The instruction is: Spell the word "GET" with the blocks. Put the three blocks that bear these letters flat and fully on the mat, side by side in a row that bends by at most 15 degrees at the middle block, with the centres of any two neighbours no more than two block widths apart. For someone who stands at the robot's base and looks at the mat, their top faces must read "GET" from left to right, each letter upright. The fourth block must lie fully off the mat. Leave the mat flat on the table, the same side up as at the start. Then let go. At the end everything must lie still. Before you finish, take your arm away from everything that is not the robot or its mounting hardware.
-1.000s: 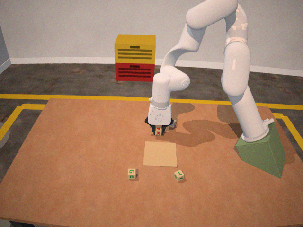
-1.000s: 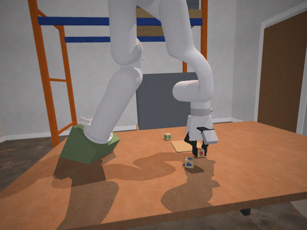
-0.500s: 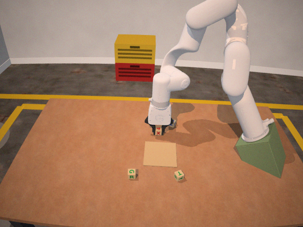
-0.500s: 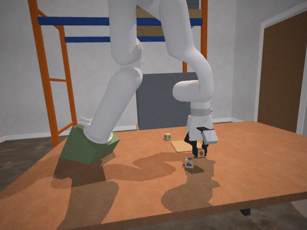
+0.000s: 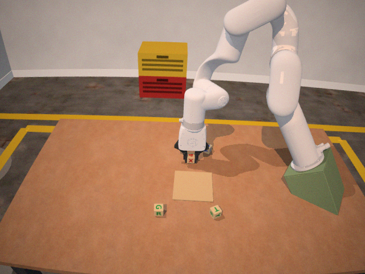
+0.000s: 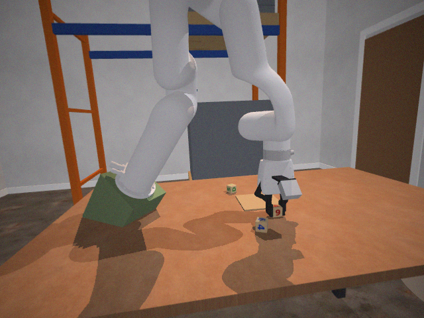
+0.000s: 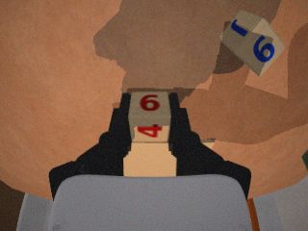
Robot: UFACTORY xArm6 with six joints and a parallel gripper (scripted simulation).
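The red-lettered block is 1 cm below my hand. Also, from my hand: tan mat 1 cm ahead, 13 cm to the left, 2 cm below; e block 8 cm behind, 6 cm to the right, 1 cm below; t block 4 cm behind, 26 cm to the left, 1 cm below.
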